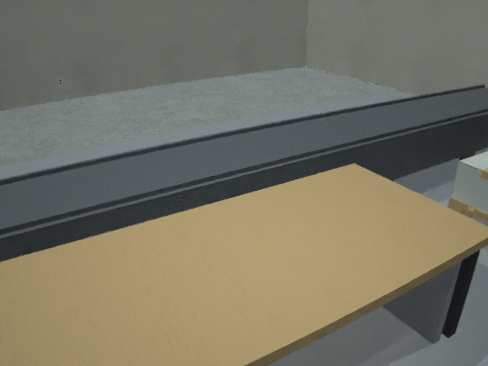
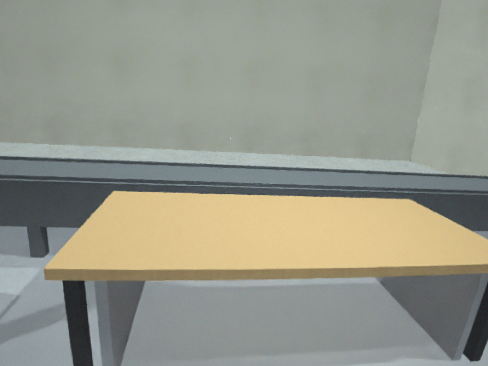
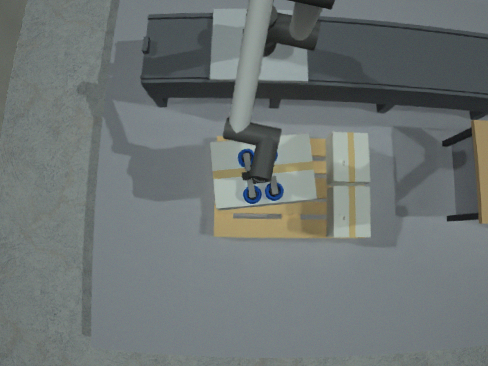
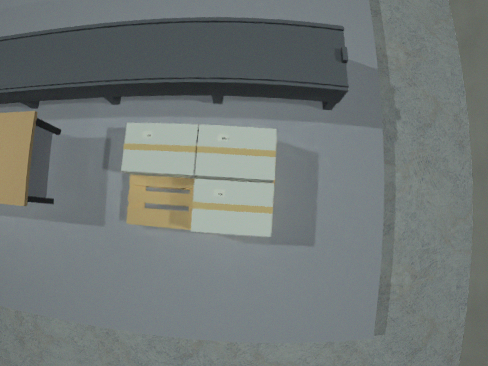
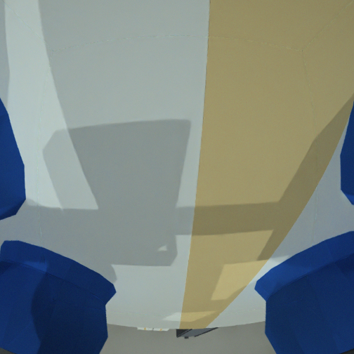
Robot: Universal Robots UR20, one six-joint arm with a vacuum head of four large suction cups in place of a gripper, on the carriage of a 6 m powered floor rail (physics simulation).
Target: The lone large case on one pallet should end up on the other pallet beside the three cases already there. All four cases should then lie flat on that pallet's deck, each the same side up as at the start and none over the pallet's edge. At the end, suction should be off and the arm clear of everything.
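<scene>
The lone large case (image 3: 295, 187) (image 5: 130, 165), white with a tan tape band, hangs level above the north pallet (image 3: 270, 229), turned slightly against it; its shadow falls well to the left. My suction head (image 3: 261, 174) (image 5: 181, 230) is on its top with blue cups, left of its middle, and holds it. On the south pallet (image 4: 167, 197), three large cases lie flat: back left (image 4: 160, 135), back right (image 4: 240, 139) and front right (image 4: 232, 221). The front left deck is bare wood. The held case's underside is hidden.
Two smaller white cases (image 3: 341, 150) (image 3: 341, 200) stand at the north pallet's right end. The dark rail (image 3: 375, 55) (image 4: 200, 55) (image 1: 210, 150) runs behind, with my carriage (image 3: 225, 50) on it. A wooden table (image 1: 225, 250) (image 2: 265, 230) (image 3: 480, 170) (image 4: 15, 160) stands between the pallets.
</scene>
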